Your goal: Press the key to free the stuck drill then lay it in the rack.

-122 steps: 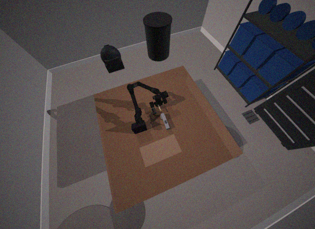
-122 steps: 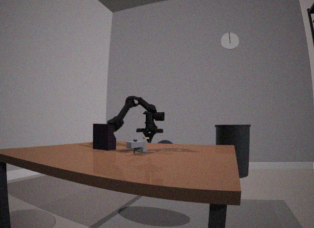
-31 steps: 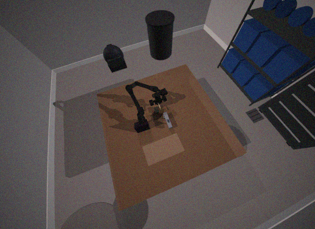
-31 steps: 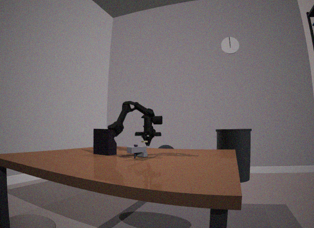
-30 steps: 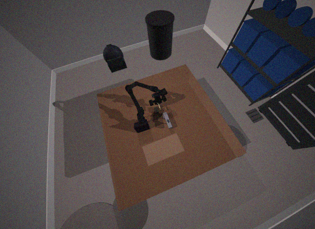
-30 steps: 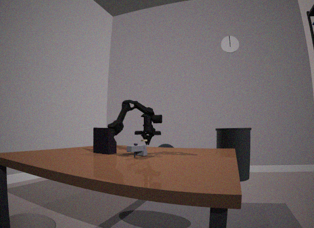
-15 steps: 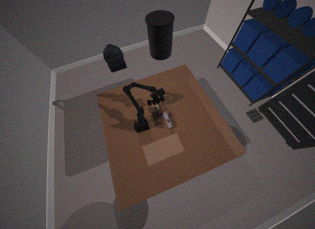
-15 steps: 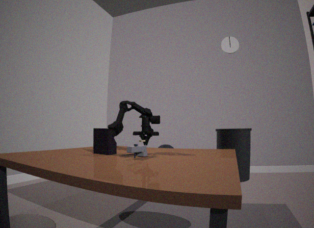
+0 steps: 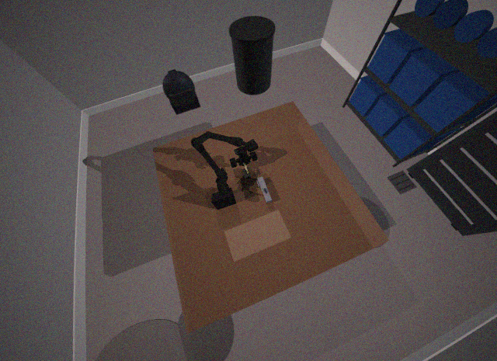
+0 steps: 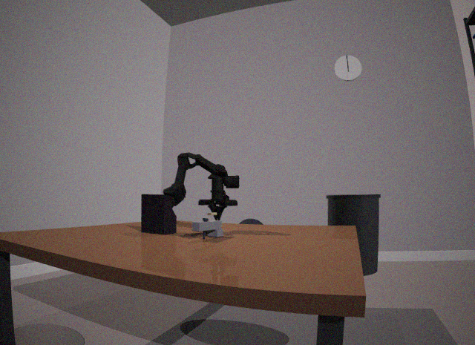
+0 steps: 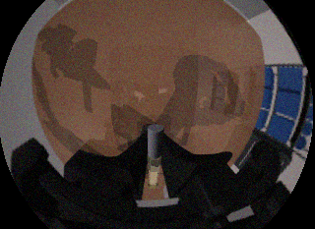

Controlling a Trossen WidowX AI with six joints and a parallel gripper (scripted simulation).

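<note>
Right now the drill is 4 cm to the right of my gripper tip and 3 cm above it. The rest, counted from my gripper tip: thin dark pin 24 cm to the right, 8 cm ahead; then greenish rack 5 cm to the right, 4 cm below; then light grey block 22 cm to the right, 8 cm ahead, 1 cm below.
</note>
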